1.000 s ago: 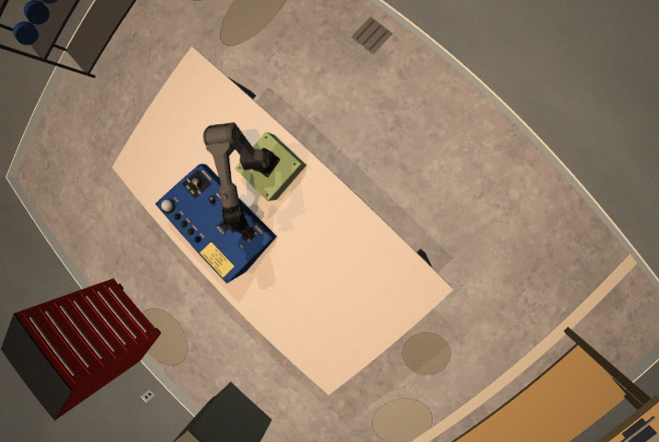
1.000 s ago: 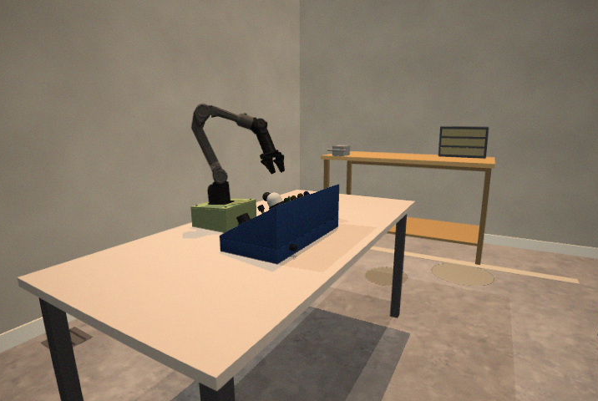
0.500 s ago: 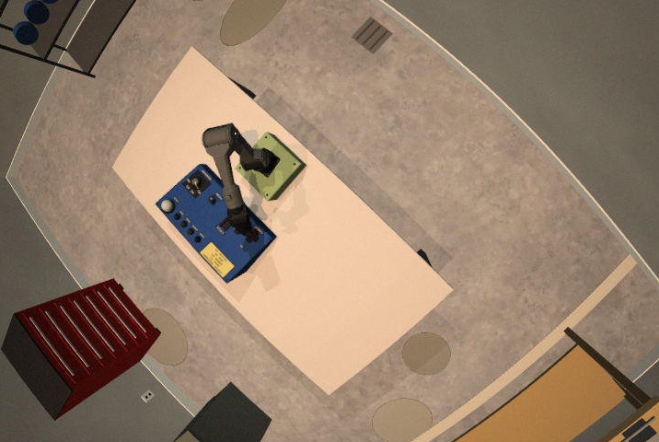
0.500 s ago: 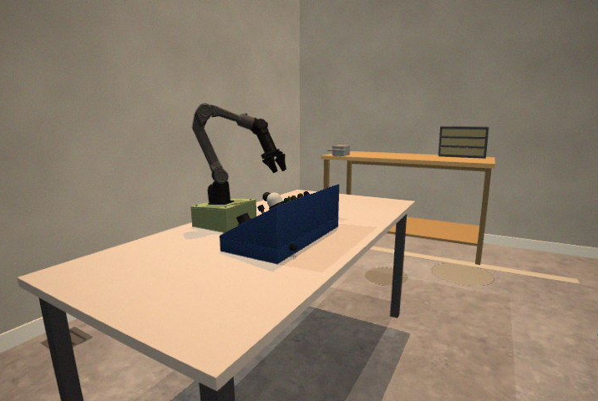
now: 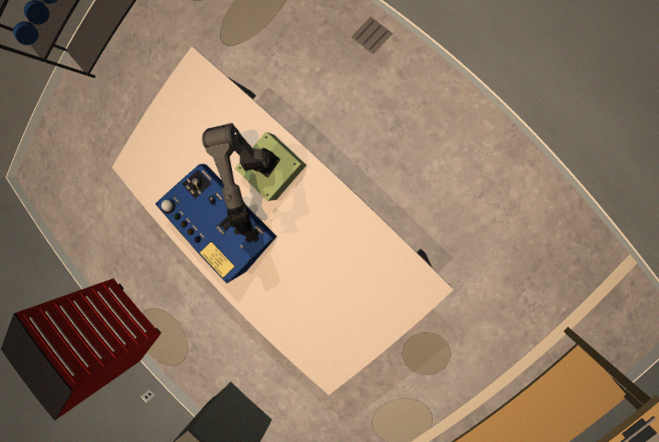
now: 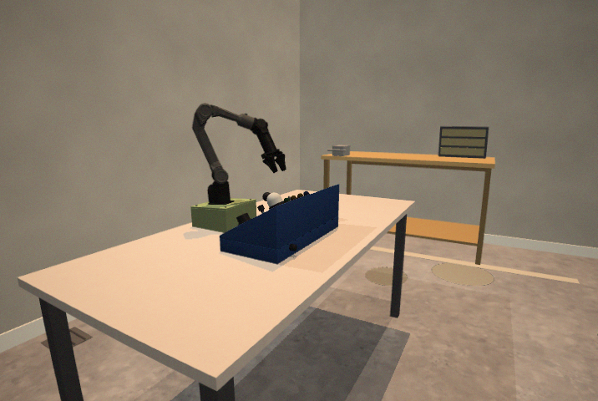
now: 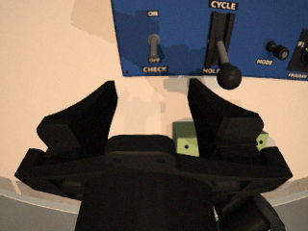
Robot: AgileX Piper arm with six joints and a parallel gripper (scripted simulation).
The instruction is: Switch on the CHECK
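The check toggle is 130 mm below my hand, 70 mm ahead of it and 10 mm to the right of it. The rest, counted from my hand: blue console 190 mm to the right, 150 mm below, 80 mm ahead; then mode knob 250 mm to the right, 130 mm below, 40 mm ahead; then cycle lever 120 mm to the right, 120 mm below, 30 mm ahead.
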